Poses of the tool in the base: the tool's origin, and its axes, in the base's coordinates. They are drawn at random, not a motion.
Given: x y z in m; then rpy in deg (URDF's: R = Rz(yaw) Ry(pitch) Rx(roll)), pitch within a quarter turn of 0, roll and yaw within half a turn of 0.
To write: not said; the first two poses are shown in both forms.
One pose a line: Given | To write
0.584 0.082 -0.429 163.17 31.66 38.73 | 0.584 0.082 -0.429 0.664 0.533 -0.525 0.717 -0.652 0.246
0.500 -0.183 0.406 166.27 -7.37 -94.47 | 0.500 -0.183 0.406 -0.077 -0.989 0.128 -0.966 0.106 0.235
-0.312 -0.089 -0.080 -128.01 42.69 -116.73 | -0.312 -0.089 -0.080 -0.331 -0.656 -0.678 -0.310 0.754 -0.579
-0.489 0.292 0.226 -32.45 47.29 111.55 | -0.489 0.292 0.226 -0.249 0.631 -0.735 -0.640 -0.677 -0.364
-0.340 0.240 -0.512 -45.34 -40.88 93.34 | -0.340 0.240 -0.512 -0.044 0.755 0.654 -0.729 0.424 -0.538
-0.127 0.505 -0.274 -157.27 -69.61 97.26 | -0.127 0.505 -0.274 -0.044 0.346 0.937 0.869 0.476 -0.135
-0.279 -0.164 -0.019 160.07 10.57 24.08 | -0.279 -0.164 -0.019 0.897 0.401 -0.183 0.441 -0.833 0.335
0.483 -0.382 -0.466 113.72 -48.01 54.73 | 0.483 -0.382 -0.466 0.386 0.546 0.743 -0.064 -0.788 0.612
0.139 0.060 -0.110 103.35 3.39 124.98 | 0.139 0.060 -0.110 -0.572 0.818 -0.059 0.156 0.180 0.971
